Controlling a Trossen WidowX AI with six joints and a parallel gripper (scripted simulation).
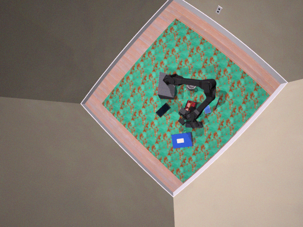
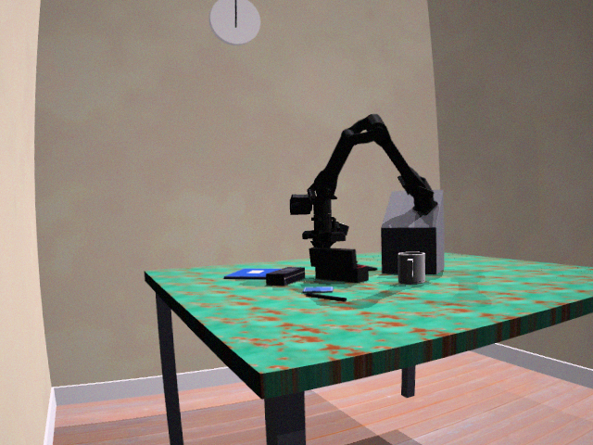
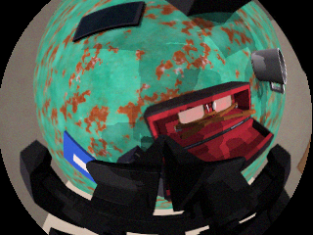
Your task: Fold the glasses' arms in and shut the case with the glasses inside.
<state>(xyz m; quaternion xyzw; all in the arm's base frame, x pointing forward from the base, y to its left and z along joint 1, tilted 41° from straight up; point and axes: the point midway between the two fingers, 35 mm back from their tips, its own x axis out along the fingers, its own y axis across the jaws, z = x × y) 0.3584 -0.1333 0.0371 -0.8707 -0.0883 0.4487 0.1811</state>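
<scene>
My gripper is now 20 mm short of the glasses case lid, 80 mm to the right of it and 10 mm above it. The rest, counted from my hand: black glasses case (70 mm to the left, 40 mm below); then black box (130 mm ahead, 10 mm to the right, 60 mm below); then glasses (20 mm behind, 80 mm to the left, 60 mm below).
</scene>
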